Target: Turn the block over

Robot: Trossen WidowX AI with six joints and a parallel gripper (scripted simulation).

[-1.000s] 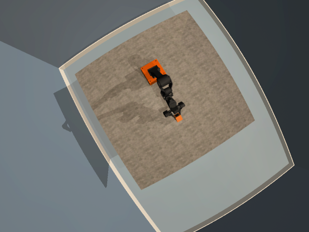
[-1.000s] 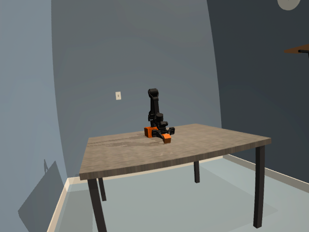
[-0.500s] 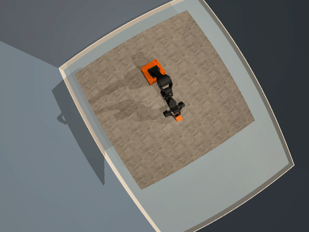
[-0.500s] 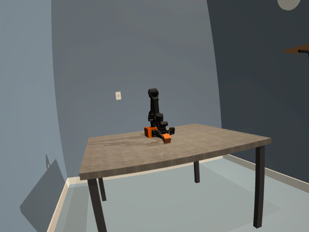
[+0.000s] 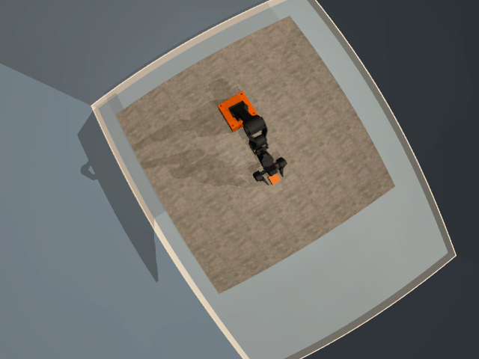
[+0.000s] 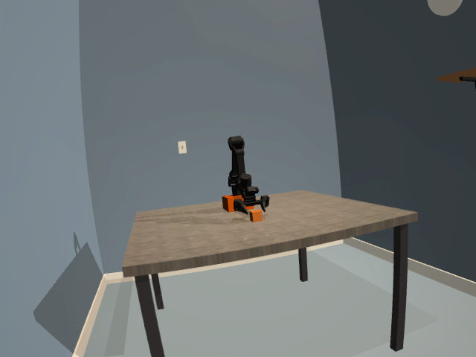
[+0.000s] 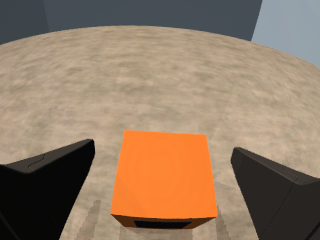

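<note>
Now: the orange block 3 cm behind my gripper tip and 2 cm below it.
</note>
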